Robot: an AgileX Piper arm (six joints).
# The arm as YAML. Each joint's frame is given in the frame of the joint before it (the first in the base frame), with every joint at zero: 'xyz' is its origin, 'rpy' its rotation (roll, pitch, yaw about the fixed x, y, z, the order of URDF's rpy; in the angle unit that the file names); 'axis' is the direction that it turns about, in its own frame. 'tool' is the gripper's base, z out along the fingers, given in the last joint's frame.
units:
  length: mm
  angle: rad
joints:
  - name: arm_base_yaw
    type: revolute
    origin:
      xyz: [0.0, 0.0, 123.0]
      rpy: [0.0, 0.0, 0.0]
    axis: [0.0, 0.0, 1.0]
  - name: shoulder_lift
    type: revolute
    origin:
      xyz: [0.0, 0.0, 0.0]
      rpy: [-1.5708, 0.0, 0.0]
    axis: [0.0, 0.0, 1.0]
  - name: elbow
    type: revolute
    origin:
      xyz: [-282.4, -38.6, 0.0]
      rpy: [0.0, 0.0, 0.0]
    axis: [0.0, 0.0, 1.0]
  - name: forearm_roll
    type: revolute
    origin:
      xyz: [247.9, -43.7, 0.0]
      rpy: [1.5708, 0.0, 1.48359]
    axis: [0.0, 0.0, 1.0]
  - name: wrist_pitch
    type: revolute
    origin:
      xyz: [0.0, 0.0, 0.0]
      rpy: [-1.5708, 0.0, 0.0]
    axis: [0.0, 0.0, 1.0]
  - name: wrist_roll
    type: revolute
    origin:
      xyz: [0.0, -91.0, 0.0]
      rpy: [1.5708, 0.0, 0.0]
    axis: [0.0, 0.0, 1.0]
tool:
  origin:
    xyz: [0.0, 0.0, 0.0]
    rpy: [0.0, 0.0, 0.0]
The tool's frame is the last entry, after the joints.
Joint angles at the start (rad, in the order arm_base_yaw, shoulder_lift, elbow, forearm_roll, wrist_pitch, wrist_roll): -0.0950, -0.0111, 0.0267, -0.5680, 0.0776, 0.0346
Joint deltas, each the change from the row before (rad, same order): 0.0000, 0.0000, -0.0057, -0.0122, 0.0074, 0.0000; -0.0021, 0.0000, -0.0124, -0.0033, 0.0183, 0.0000; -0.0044, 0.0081, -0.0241, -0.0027, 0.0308, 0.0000; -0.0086, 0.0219, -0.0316, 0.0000, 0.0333, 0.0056; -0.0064, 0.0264, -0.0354, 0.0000, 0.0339, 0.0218; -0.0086, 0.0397, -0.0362, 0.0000, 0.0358, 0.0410; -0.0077, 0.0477, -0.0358, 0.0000, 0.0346, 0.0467; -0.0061, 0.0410, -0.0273, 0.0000, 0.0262, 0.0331
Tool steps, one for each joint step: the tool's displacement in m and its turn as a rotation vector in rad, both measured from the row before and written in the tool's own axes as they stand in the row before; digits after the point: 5 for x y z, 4 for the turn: -0.00099, -0.00111, -0.00022, 0.0042, 0.0025, -0.0119; -0.00186, -0.00239, -0.00052, 0.0092, 0.0088, -0.0027; -0.00364, -0.00436, -0.00046, 0.0134, 0.0194, -0.0016; -0.00481, -0.00541, 0.00029, 0.0136, 0.0295, 0.0065; -0.00574, -0.00577, 0.00049, 0.0118, 0.0294, 0.0229; -0.00531, -0.00538, 0.00186, 0.0088, 0.0429, 0.0411; -0.00525, -0.00468, 0.00293, 0.0062, 0.0484, 0.0458; -0.00404, -0.00317, 0.00289, 0.0046, 0.0408, 0.0318
